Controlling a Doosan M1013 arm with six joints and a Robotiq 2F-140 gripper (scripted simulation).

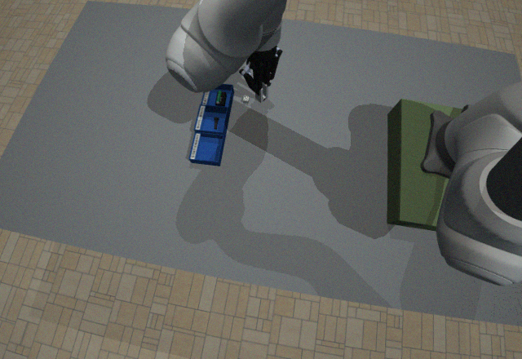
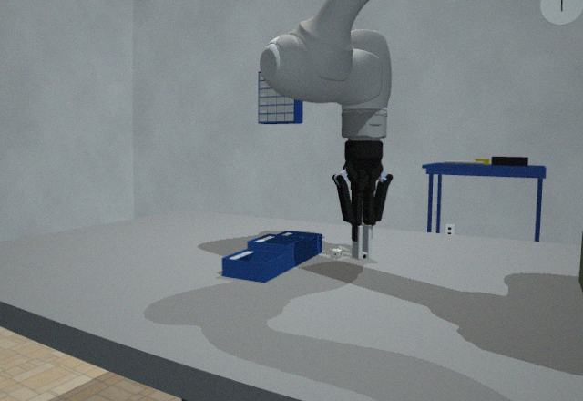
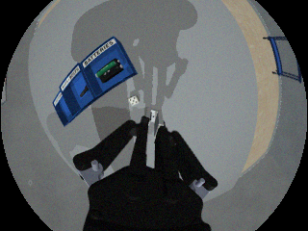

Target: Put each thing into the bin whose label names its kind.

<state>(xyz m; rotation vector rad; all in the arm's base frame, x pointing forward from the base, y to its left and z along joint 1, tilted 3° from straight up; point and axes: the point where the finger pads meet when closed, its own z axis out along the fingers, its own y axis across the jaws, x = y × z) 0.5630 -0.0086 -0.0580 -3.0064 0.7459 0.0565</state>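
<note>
My hand is 40 mm short of the white piece, 30 mm to the right of it and 30 mm above it. From my hand the other things lie so: black thing 90 mm ahead, 130 mm to the left, 20 mm below; green thing 110 mm ahead, 60 mm to the left, 10 mm below.
</note>
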